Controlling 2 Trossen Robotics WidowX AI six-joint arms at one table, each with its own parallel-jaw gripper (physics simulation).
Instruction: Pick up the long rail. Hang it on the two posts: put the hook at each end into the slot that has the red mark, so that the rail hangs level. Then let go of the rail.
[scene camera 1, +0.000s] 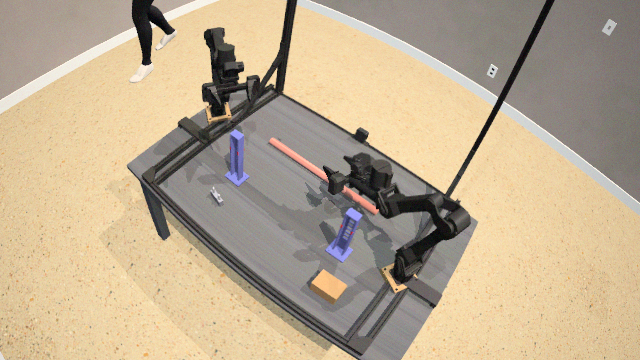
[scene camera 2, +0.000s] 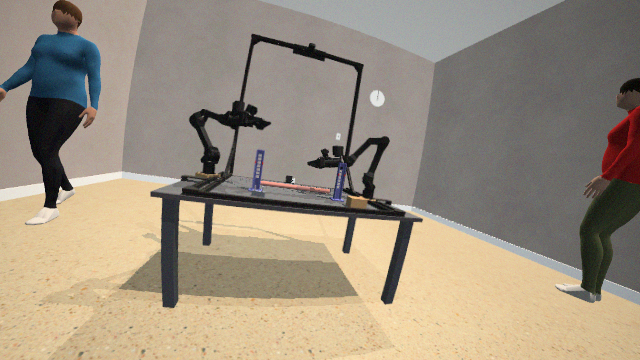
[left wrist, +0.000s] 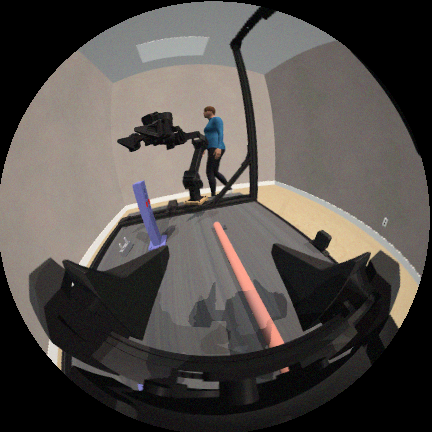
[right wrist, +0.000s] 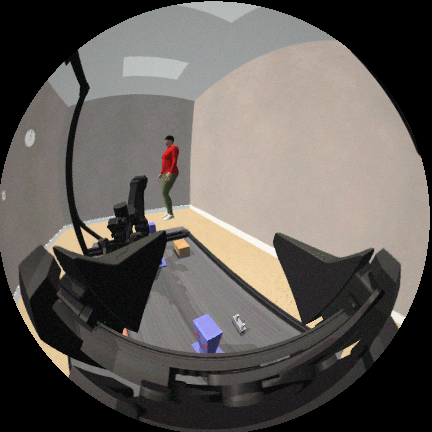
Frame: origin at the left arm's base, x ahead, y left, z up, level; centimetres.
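Where they show: left gripper, between the fingertips: (scene camera 1: 333, 161) (scene camera 2: 307, 163) (left wrist: 221, 250); right gripper, between the fingertips: (scene camera 1: 235, 103) (scene camera 2: 266, 121) (left wrist: 124, 135) (right wrist: 221, 237); left arm's base, origin of its link: (scene camera 1: 400, 274) (scene camera 2: 367, 198); right arm's base, origin of its link: (scene camera 1: 218, 111) (scene camera 2: 208, 173) (left wrist: 195, 198).
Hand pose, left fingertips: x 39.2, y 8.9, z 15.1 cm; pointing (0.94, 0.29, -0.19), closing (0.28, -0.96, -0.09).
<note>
Things, the pixels of their top centre, and the offset from my left fingertips. "pt": a spot on its surface instead.
- long salmon rail, centre of its top: (left wrist: 247, 277) (scene camera 1: 323, 171) (scene camera 2: 293, 184) dx +8.2, dy -2.8, dz -15.0 cm
- blue post, centre of its top: (right wrist: 206, 326) (left wrist: 137, 182) (scene camera 1: 236, 134) (scene camera 2: 261, 149) dx +17.0, dy +27.1, dz +3.7 cm
- orange-tan block, centre of its top: (scene camera 1: 329, 284) (scene camera 2: 357, 197) (right wrist: 180, 242) dx -33.9, dy +15.1, dz -12.6 cm
- small grey part, centre of its top: (right wrist: 240, 319) (scene camera 1: 216, 191) (left wrist: 121, 240) (scene camera 2: 259, 186) dx +9.5, dy +37.0, dz -12.8 cm
- small black box, a spot on its surface: (left wrist: 322, 240) (scene camera 1: 361, 136) pt dx +19.6, dy -25.2, dz -13.8 cm
The long salmon rail (scene camera 1: 300, 159) (scene camera 2: 295, 186) (left wrist: 245, 280) lies flat on the table behind the two posts. Its hooks cannot be made out. One blue post (scene camera 1: 240, 157) (scene camera 2: 258, 170) (left wrist: 147, 215) (right wrist: 207, 327) stands upright at the picture's left, the other post (scene camera 1: 348, 230) (scene camera 2: 340, 182) at the right; both carry red marks. My left gripper (scene camera 1: 337, 166) (scene camera 2: 312, 163) (left wrist: 221, 250) is open and empty above the rail, toward the rail's right part in scene camera 1. My right gripper (scene camera 1: 231, 89) (scene camera 2: 265, 123) (right wrist: 221, 237) is open and empty, high at the left side, away from the rail.
An orange-tan block (scene camera 1: 328, 286) (scene camera 2: 356, 201) (right wrist: 182, 248) lies in front of the right-hand post. A small grey part (scene camera 1: 216, 196) (left wrist: 124, 245) (right wrist: 239, 324) lies near the left-hand post. A small black box (scene camera 1: 361, 134) (left wrist: 322, 240) sits at the back edge. A black frame rises around the table.
</note>
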